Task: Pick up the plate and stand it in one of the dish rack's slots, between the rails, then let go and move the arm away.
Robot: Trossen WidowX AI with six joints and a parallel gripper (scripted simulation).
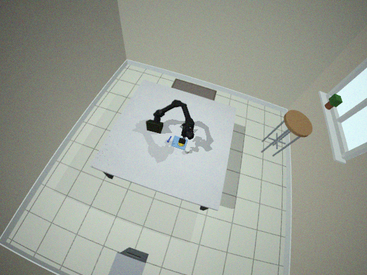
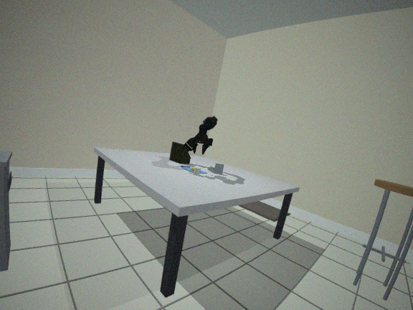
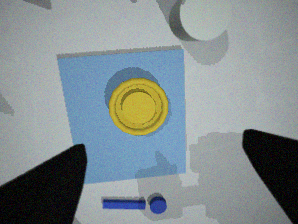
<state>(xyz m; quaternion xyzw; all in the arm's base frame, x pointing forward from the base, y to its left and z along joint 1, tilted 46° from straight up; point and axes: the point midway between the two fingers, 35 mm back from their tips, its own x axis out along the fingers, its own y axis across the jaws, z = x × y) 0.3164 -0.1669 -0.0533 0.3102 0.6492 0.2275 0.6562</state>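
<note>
Right now the yellow plate is 10 mm behind my gripper tip, 10 mm to the left of it and 120 mm below it. The rest, counted from my gripper tip: blue spoon 150 mm behind, 30 mm to the left, 130 mm below; white cup 70 mm ahead, 60 mm to the right, 110 mm below; grey dish rack 10 mm ahead, 230 mm to the left, 110 mm below.
</note>
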